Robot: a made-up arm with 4 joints.
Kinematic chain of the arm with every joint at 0, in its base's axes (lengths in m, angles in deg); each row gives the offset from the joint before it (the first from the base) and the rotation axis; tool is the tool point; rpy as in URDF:
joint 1: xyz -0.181 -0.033 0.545 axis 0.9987 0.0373 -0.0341
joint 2: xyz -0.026 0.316 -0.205 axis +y
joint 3: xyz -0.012 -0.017 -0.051 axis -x
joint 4: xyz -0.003 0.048 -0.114 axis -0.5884 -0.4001 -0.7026
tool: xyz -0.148 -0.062 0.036 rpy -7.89 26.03 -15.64
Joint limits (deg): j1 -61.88..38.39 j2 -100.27..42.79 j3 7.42..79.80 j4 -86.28..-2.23
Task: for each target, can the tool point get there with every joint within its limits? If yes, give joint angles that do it. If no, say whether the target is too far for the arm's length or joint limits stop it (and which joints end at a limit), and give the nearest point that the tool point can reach.
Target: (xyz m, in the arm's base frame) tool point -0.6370 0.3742 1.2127
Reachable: no: too far | nearest point -0.4048 0.2984 0.5724 | short by 0.685 m
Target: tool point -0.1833 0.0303 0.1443
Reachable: yes | joints -21.41 -77.75 54.41 -19.95
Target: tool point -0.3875 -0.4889 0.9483
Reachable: no: joint limits stop it (at a limit: joint 1, joint 2, joint 4) | nearest point -0.2523 -0.1984 0.3267 | short by 0.699 m
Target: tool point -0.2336 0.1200 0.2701
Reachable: yes | joints -2.15 -77.27 69.09 -58.02
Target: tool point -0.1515 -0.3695 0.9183
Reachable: no: joint limits stop it (at a limit: joint 1, joint 2, joint 4) | nearest point -0.1431 -0.1623 0.3457 | short by 0.609 m
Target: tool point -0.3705 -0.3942 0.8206
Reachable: no: joint limits stop it (at a limit: joint 1, joint 2, joint 4) | nearest point -0.2497 -0.1959 0.3284 | short by 0.544 m
